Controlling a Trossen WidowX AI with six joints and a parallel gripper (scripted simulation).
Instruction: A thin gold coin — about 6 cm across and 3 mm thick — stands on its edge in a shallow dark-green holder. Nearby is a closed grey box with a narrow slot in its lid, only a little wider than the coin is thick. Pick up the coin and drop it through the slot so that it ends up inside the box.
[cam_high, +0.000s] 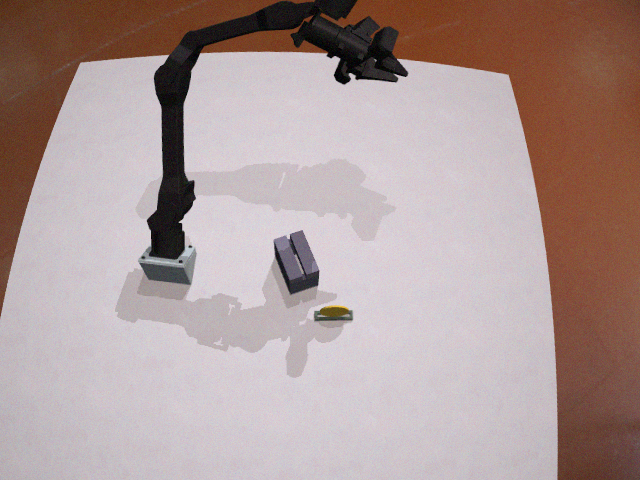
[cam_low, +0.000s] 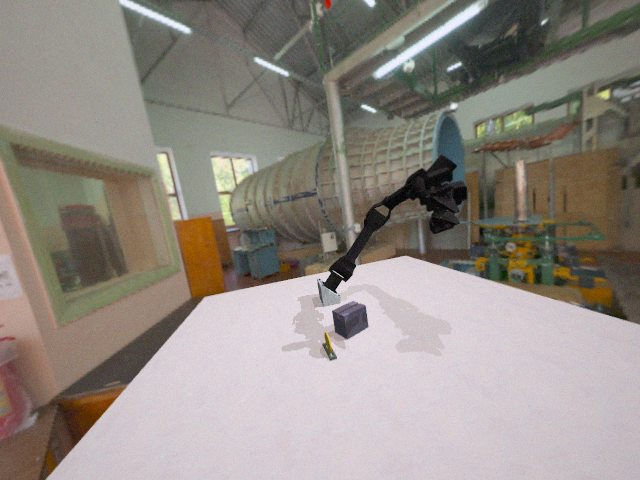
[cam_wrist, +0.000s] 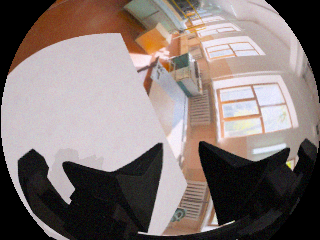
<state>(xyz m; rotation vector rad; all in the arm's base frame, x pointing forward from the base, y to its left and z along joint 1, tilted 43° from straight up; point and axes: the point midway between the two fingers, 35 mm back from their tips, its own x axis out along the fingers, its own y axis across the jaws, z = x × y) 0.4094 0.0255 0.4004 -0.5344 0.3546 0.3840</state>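
My gripper tip is 8 cm past the gold coin, 36 cm to the left of it and 30 cm above it.
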